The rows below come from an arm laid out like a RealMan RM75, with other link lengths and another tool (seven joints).
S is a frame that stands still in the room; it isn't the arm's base.
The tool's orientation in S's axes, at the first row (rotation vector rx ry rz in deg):
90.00, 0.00, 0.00
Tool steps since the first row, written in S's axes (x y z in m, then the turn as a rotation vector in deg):
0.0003, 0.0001, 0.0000, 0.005, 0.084, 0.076
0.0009, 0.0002, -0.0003, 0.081, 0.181, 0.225
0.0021, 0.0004, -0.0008, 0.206, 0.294, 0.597
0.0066, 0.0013, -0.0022, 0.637, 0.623, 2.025
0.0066, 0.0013, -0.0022, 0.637, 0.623, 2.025
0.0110, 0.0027, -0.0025, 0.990, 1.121, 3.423
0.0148, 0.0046, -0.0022, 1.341, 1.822, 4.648
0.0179, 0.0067, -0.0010, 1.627, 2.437, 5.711
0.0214, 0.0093, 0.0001, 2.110, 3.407, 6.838
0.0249, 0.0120, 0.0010, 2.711, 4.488, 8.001
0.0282, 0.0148, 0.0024, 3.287, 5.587, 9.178
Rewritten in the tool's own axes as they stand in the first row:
0.0003, 0.0000, -0.0001, 0.005, 0.076, -0.084
0.0009, -0.0003, -0.0002, 0.081, 0.225, -0.181
0.0021, -0.0008, -0.0004, 0.206, 0.597, -0.294
0.0066, -0.0022, -0.0013, 0.637, 2.025, -0.623
0.0066, -0.0022, -0.0013, 0.637, 2.025, -0.623
0.0110, -0.0025, -0.0027, 0.990, 3.423, -1.121
0.0148, -0.0022, -0.0046, 1.341, 4.648, -1.822
0.0179, -0.0010, -0.0067, 1.627, 5.711, -2.437
0.0214, 0.0001, -0.0093, 2.110, 6.838, -3.407
0.0249, 0.0010, -0.0120, 2.711, 8.001, -4.488
0.0282, 0.0024, -0.0148, 3.287, 9.178, -5.587

